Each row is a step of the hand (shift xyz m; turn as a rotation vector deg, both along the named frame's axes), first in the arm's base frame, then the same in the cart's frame.
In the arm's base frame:
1: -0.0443 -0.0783 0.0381 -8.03 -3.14 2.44
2: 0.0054 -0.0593 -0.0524 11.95 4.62 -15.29
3: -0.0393 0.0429 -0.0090 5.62 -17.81 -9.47
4: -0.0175 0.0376 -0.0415 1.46 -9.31 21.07
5: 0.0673 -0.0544 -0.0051 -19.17 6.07 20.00
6: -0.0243 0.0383 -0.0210 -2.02 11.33 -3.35
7: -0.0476 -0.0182 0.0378 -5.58 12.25 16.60
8: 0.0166 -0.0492 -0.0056 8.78 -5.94 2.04
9: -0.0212 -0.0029 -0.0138 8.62 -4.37 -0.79
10: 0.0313 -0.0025 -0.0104 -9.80 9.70 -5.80
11: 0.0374 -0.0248 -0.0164 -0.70 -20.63 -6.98
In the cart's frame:
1: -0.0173 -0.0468 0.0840 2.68 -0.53 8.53
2: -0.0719 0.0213 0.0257 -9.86 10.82 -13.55
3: 0.0452 0.0372 0.0067 -20.35 -0.37 4.94
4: 0.0149 0.0558 -0.0105 3.06 -22.14 5.75
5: -0.0737 -0.0389 -0.0240 23.38 -8.44 13.65
6: 0.0288 0.0407 -0.0038 7.53 7.80 -5.12
7: 0.0279 -0.0231 0.0521 19.84 -7.86 -1.24
8: -0.0464 -0.0191 0.0143 -7.42 -6.97 -3.59
9: 0.0009 0.0181 0.0179 -7.61 -3.89 -4.57
10: -0.0217 -0.0027 -0.0249 8.76 11.97 1.98
11: -0.0438 -0.0079 -0.0175 -18.20 -1.41 11.90

